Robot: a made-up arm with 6 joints.
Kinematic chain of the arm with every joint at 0, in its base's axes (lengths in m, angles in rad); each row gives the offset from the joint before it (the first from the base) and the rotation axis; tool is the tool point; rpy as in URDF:
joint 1: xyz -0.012 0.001 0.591 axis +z
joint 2: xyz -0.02 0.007 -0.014 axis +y
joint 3: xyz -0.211 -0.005 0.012 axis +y
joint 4: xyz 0.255 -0.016 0.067 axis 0.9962 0 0.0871
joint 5: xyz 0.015 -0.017 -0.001 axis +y
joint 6: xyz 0.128 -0.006 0.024 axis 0.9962 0 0.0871
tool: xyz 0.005 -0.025 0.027 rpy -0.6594 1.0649 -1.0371
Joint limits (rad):
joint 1: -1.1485..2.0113
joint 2: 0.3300..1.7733
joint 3: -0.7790..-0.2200
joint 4: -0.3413..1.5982
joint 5: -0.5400..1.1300
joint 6: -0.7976..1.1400
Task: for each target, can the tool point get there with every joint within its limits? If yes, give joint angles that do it. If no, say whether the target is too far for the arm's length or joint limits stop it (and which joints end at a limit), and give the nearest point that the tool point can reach.
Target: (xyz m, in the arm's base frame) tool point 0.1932 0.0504 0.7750
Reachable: yes | joints 0.6446 0.5188 -0.6385 1.3833 -0.2611 0.3697
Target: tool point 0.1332 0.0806 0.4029
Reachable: yes | joints 0.7854 1.6456 -0.3764 1.0947 0.0534 0.7374
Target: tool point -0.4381 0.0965 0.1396
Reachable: no: joint limits stop it (at a limit: joint 1, joint 2, joint 4, joint 6) | nearest point -0.1594 0.1151 0.4195 | short by 0.395 m
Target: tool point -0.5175 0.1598 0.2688
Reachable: no: joint limits stop it (at a limit: joint 1, joint 2, joint 4, joint 5, joint 6) | nearest point -0.1960 0.1762 0.4617 | short by 0.375 m
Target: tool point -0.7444 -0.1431 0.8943
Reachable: no: too far | nearest point -0.1656 0.0613 0.7970 | short by 0.622 m
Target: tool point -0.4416 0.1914 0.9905
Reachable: no: joint limits stop it (at a limit: joint 1, joint 3, joint 4, joint 5, joint 6) | nearest point -0.1772 0.1364 0.8115 | short by 0.324 m
